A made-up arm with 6 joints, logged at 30 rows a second.
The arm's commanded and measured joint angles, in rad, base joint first. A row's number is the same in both.
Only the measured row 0 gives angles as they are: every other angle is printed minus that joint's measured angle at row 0.
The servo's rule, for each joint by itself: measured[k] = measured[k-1] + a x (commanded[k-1-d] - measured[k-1]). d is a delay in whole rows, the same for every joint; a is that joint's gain. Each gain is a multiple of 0.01, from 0.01 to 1. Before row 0 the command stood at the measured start. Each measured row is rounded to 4 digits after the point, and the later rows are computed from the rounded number. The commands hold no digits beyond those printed.
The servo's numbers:
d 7
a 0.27 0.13 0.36 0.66 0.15 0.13
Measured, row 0:
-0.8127, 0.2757, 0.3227, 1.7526, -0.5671, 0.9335
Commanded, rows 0 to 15:
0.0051, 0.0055, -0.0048, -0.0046, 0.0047, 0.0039
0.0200, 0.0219, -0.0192, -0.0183, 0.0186, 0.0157
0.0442, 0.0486, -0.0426, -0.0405, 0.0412, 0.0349
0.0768, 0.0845, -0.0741, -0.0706, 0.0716, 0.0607
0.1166, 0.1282, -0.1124, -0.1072, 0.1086, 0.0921
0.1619, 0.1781, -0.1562, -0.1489, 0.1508, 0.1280
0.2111, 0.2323, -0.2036, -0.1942, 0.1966, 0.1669
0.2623, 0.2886, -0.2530, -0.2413, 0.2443, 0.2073
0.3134, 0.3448, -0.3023, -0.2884, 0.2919, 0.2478
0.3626, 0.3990, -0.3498, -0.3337, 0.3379, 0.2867
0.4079, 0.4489, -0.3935, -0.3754, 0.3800, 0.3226
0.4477, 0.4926, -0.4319, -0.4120, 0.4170, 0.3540
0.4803, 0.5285, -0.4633, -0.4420, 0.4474, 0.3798
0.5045, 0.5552, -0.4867, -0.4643, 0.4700, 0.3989
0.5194, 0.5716, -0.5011, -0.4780, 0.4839, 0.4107
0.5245, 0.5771, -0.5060, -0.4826, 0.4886, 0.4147
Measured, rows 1 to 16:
0.0000, 0.0000, 0.0000, 0.0000, 0.0000, 0.0000
0.0000, 0.0000, 0.0000, 0.0000, 0.0000, 0.0000
0.0000, 0.0000, 0.0000, 0.0000, 0.0000, 0.0000
0.0000, 0.0000, 0.0000, 0.0000, 0.0000, 0.0000
0.0000, 0.0000, 0.0000, 0.0000, 0.0000, 0.0000
0.0000, 0.0000, 0.0000, 0.0000, 0.0000, 0.0000
0.0000, 0.0000, 0.0000, 0.0000, 0.0000, 0.0000
0.0014, 0.0007, -0.0017, -0.0030, 0.0007, 0.0005
0.0064, 0.0035, -0.0080, -0.0131, 0.0034, 0.0025
0.0166, 0.0094, -0.0205, -0.0312, 0.0091, 0.0067
0.0329, 0.0192, -0.0398, -0.0572, 0.0185, 0.0137
0.0555, 0.0334, -0.0659, -0.0902, 0.0320, 0.0239
0.0842, 0.0522, -0.0984, -0.1289, 0.0498, 0.0374
0.1185, 0.0756, -0.1363, -0.1720, 0.0718, 0.0542
0.1573, 0.1033, -0.1783, -0.2177, 0.0977, 0.0741
0.1994, 0.1347, -0.2229, -0.2644, 0.1268, 0.0967

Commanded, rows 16 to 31:
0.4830, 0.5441, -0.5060, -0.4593, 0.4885, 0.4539
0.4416, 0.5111, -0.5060, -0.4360, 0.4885, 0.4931
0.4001, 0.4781, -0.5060, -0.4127, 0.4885, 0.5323
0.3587, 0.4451, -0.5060, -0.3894, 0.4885, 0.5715
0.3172, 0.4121, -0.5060, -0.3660, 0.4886, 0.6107
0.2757, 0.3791, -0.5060, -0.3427, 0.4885, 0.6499
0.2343, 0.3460, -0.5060, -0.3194, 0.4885, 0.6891
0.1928, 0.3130, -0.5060, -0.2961, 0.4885, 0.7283
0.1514, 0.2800, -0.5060, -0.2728, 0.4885, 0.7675
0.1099, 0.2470, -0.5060, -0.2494, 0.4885, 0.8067
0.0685, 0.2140, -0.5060, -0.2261, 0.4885, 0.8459
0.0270, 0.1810, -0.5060, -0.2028, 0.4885, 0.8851
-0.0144, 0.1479, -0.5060, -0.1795, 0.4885, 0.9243
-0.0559, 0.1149, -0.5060, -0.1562, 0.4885, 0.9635
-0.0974, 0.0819, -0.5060, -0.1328, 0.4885, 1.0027
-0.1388, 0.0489, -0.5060, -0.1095, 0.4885, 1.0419
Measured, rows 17 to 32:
0.2435, 0.1691, -0.2686, -0.3101, 0.1585, 0.1214
0.2879, 0.2055, -0.3136, -0.3532, 0.1917, 0.1476
0.3310, 0.2428, -0.3562, -0.3920, 0.2255, 0.1744
0.3713, 0.2799, -0.3948, -0.4250, 0.2588, 0.2011
0.4073, 0.3157, -0.4279, -0.4509, 0.2905, 0.2268
0.4376, 0.3490, -0.4543, -0.4688, 0.3195, 0.2507
0.4611, 0.3787, -0.4729, -0.4779, 0.3449, 0.2720
0.4670, 0.4002, -0.4848, -0.4656, 0.3664, 0.2956
0.4601, 0.4146, -0.4924, -0.4461, 0.3847, 0.3213
0.4439, 0.4229, -0.4973, -0.4241, 0.4003, 0.3487
0.4209, 0.4258, -0.5004, -0.4012, 0.4135, 0.3777
0.3929, 0.4240, -0.5024, -0.3780, 0.4248, 0.4080
0.3613, 0.4182, -0.5037, -0.3547, 0.4344, 0.4394
0.3270, 0.4088, -0.5045, -0.3314, 0.4425, 0.4719
0.2908, 0.3963, -0.5050, -0.3081, 0.4494, 0.5052
0.2532, 0.3812, -0.5054, -0.2848, 0.4553, 0.5393

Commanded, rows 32 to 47:
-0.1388, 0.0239, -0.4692, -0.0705, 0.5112, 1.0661
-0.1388, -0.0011, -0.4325, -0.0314, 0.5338, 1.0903
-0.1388, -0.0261, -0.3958, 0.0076, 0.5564, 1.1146
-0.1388, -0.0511, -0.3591, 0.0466, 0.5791, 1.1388
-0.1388, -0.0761, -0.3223, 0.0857, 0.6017, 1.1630
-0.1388, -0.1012, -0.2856, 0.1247, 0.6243, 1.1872
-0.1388, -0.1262, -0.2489, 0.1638, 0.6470, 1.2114
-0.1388, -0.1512, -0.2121, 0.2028, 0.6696, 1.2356
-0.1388, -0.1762, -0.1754, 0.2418, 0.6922, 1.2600
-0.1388, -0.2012, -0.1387, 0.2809, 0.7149, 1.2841
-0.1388, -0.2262, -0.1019, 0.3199, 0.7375, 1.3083
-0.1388, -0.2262, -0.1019, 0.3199, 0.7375, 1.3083
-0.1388, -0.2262, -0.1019, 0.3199, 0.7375, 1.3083
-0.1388, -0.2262, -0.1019, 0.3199, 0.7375, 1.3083
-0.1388, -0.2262, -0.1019, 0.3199, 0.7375, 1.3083
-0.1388, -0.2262, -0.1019, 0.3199, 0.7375, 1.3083
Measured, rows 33 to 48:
0.2145, 0.3638, -0.5056, -0.2614, 0.4603, 0.5741
0.1751, 0.3443, -0.5057, -0.2381, 0.4645, 0.6094
0.1351, 0.3231, -0.5058, -0.2148, 0.4681, 0.6452
0.0947, 0.3003, -0.5059, -0.1915, 0.4712, 0.6815
0.0540, 0.2762, -0.5059, -0.1682, 0.4738, 0.7182
0.0131, 0.2509, -0.5059, -0.1448, 0.4760, 0.7552
-0.0279, 0.2246, -0.5059, -0.1215, 0.4779, 0.7925
-0.0578, 0.1985, -0.4927, -0.0878, 0.4829, 0.8281
-0.0797, 0.1726, -0.4710, -0.0506, 0.4905, 0.8622
-0.0957, 0.1468, -0.4439, -0.0122, 0.5004, 0.8950
-0.1073, 0.1211, -0.4134, 0.0266, 0.5122, 0.9267
-0.1158, 0.0955, -0.3806, 0.0656, 0.5256, 0.9574
-0.1220, 0.0699, -0.3464, 0.1046, 0.5404, 0.9873
-0.1265, 0.0444, -0.3113, 0.1437, 0.5564, 1.0164
-0.1298, 0.0190, -0.2756, 0.1827, 0.5734, 1.0449
-0.1322, -0.0064, -0.2395, 0.2217, 0.5912, 1.0729

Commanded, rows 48 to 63:
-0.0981, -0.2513, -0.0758, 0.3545, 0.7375, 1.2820
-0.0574, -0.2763, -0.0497, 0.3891, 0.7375, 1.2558
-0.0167, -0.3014, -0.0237, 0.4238, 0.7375, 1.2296
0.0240, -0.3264, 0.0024, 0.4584, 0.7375, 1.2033
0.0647, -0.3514, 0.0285, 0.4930, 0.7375, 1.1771
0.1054, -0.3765, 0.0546, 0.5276, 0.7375, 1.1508
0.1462, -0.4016, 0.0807, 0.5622, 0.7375, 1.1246
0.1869, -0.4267, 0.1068, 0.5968, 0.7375, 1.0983
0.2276, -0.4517, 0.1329, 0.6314, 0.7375, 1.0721
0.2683, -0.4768, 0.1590, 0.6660, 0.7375, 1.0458
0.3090, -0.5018, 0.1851, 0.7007, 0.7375, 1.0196
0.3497, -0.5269, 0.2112, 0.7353, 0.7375, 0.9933
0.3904, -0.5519, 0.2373, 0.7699, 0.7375, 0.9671
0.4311, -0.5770, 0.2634, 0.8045, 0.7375, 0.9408
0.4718, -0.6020, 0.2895, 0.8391, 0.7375, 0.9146
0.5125, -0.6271, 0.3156, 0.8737, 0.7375, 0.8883
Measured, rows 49 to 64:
-0.1340, -0.0317, -0.2032, 0.2608, 0.6098, 1.1004
-0.1353, -0.0570, -0.1667, 0.2998, 0.6290, 1.1274
-0.1362, -0.0790, -0.1434, 0.3131, 0.6453, 1.1509
-0.1369, -0.0981, -0.1285, 0.3176, 0.6591, 1.1714
-0.1374, -0.1148, -0.1189, 0.3191, 0.6709, 1.1892
-0.1378, -0.1293, -0.1128, 0.3196, 0.6809, 1.2047
-0.1381, -0.1419, -0.1089, 0.3198, 0.6894, 1.2182
-0.1273, -0.1561, -0.0970, 0.3427, 0.6966, 1.2265
-0.1084, -0.1717, -0.0800, 0.3733, 0.7027, 1.2303
-0.0836, -0.1886, -0.0597, 0.4066, 0.7079, 1.2302
-0.0545, -0.2065, -0.0373, 0.4408, 0.7123, 1.2267
-0.0223, -0.2253, -0.0136, 0.4753, 0.7161, 1.2203
0.0122, -0.2450, 0.0110, 0.5098, 0.7193, 1.2113
0.0484, -0.2654, 0.0361, 0.5444, 0.7220, 1.2000
0.0858, -0.2864, 0.0616, 0.5790, 0.7243, 1.1868
0.1241, -0.3079, 0.0873, 0.6136, 0.7263, 1.1719

